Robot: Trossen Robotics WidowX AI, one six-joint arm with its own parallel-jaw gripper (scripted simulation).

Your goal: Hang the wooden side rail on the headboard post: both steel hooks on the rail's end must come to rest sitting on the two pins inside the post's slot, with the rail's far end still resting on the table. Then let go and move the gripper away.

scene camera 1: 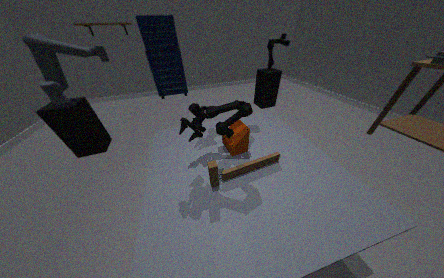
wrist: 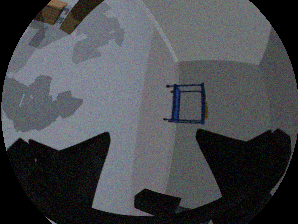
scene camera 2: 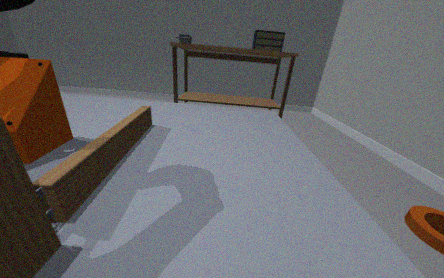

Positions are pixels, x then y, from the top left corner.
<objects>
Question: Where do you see a wooden side rail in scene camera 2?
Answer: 62,190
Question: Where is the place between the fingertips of my gripper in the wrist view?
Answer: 154,136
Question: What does my gripper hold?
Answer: Nothing.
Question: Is my gripper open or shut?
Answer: Open.
</objects>
